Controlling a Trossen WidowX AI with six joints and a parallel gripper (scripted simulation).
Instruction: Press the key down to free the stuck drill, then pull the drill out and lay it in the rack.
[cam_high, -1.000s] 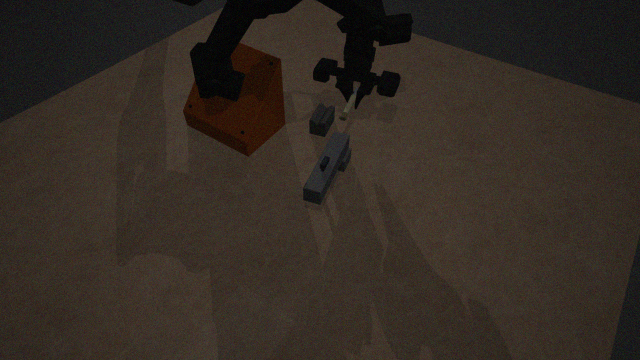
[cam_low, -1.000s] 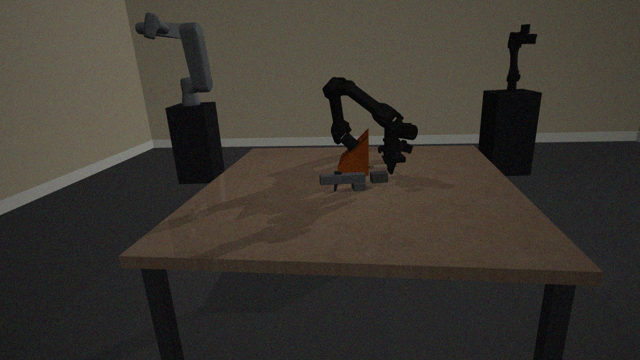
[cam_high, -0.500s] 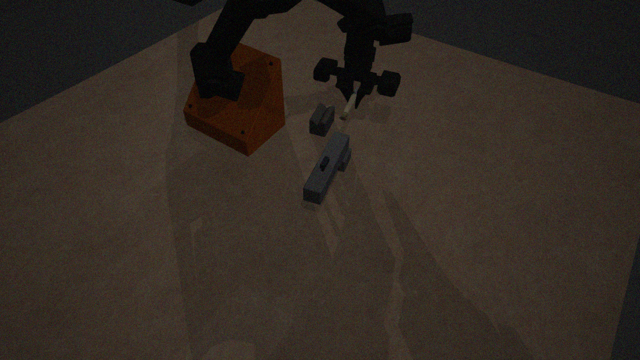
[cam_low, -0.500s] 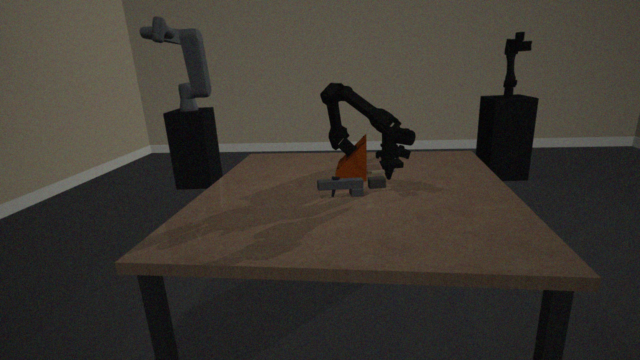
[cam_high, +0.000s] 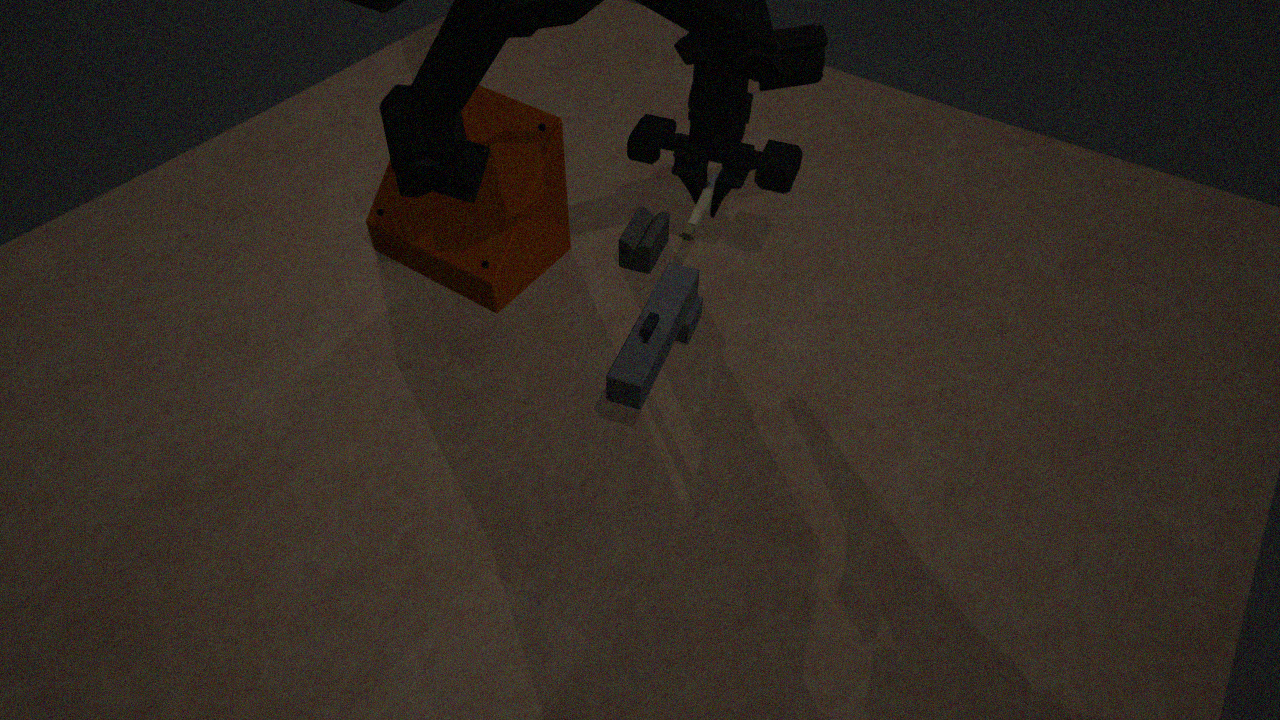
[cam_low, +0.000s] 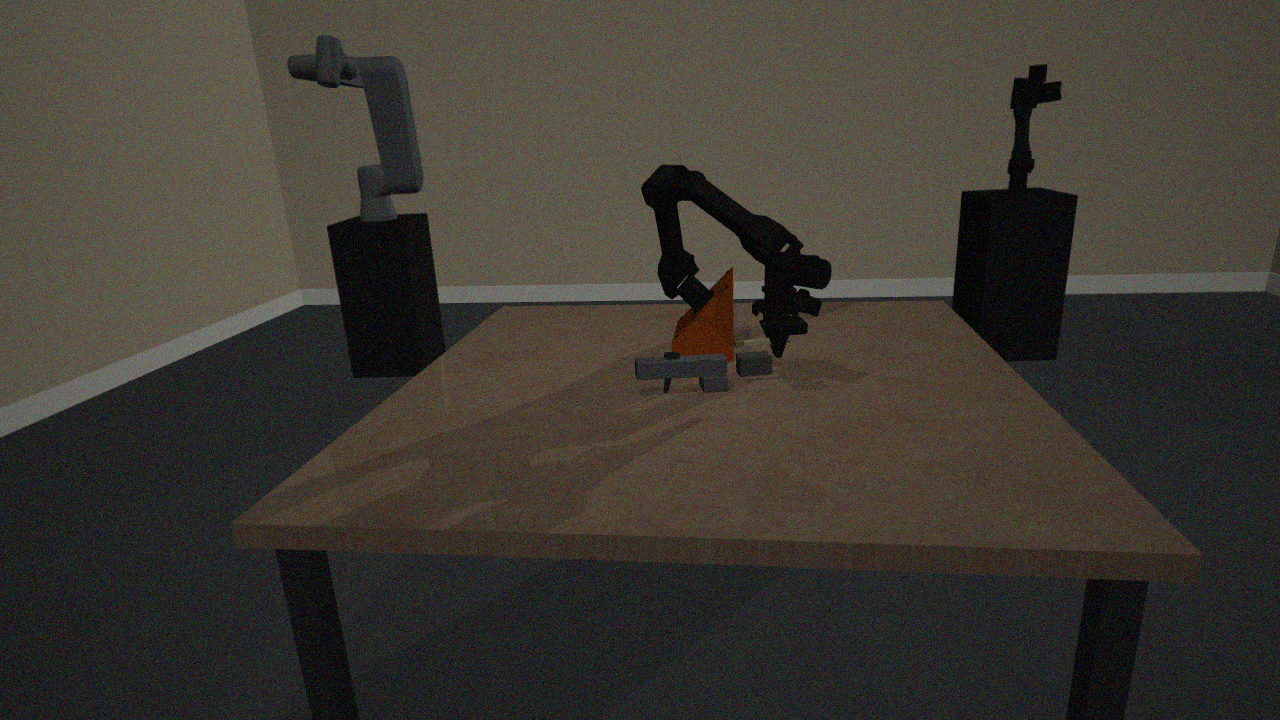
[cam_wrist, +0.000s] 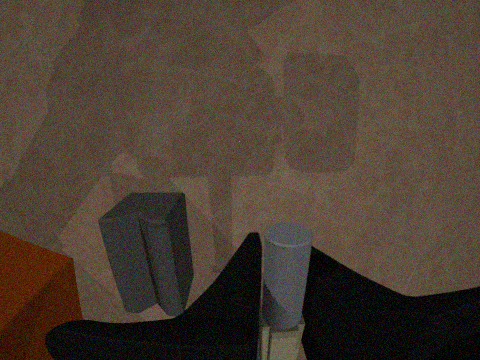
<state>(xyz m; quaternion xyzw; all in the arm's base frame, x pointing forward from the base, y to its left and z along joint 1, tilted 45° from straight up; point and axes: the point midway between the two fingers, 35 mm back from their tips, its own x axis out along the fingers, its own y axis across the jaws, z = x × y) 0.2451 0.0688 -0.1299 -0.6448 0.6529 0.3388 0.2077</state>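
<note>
Now: the drill 10 mm ahead of my gripper tip, 40 mm to the right of it and 40 mm above it. From my gripper tip the other things lie so: dark key (40 mm ahead, 220 mm to the right); rack (60 mm behind, 40 mm to the right, 40 mm below); grey-blue block (40 mm ahead, 190 mm to the right, 10 mm below).
</note>
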